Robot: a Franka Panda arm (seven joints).
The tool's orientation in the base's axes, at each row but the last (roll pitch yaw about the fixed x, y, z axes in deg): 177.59 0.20 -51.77; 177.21 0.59 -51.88; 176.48 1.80 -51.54; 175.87 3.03 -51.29; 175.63 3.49 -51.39; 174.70 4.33 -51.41; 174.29 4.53 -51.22; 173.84 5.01 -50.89; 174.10 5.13 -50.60; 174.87 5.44 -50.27; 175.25 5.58 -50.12; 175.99 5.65 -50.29
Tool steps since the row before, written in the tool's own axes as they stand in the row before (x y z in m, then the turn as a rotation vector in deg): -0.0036 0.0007 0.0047 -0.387 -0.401 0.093; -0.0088 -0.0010 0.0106 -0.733 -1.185 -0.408; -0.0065 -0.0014 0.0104 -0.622 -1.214 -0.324; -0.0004 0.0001 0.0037 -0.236 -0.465 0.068; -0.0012 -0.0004 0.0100 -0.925 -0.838 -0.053; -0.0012 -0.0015 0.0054 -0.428 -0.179 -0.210; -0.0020 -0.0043 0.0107 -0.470 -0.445 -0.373; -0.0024 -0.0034 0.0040 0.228 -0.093 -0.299; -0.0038 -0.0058 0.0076 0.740 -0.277 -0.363; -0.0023 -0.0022 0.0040 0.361 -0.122 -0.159; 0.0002 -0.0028 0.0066 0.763 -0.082 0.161; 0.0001 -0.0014 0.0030 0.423 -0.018 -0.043
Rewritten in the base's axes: -0.0029 0.0023 -0.0047 0.072 0.550 -0.108; -0.0051 0.0073 -0.0105 0.497 1.317 0.357; -0.0037 0.0058 -0.0103 0.583 1.247 0.268; -0.0007 0.0002 -0.0037 0.207 0.475 -0.089; -0.0014 0.0012 -0.0099 0.080 1.246 0.045; -0.0002 0.0019 -0.0054 -0.103 0.445 0.224; 0.0007 0.0042 -0.0109 0.097 0.646 0.363; 0.0005 0.0040 -0.0041 0.256 -0.117 0.266; 0.0010 0.0067 -0.0078 0.728 -0.394 0.265; -0.0003 0.0032 -0.0039 0.343 -0.200 0.113; 0.0014 0.0018 -0.0068 0.529 -0.526 -0.241; 0.0008 0.0009 -0.0031 0.288 -0.314 0.000
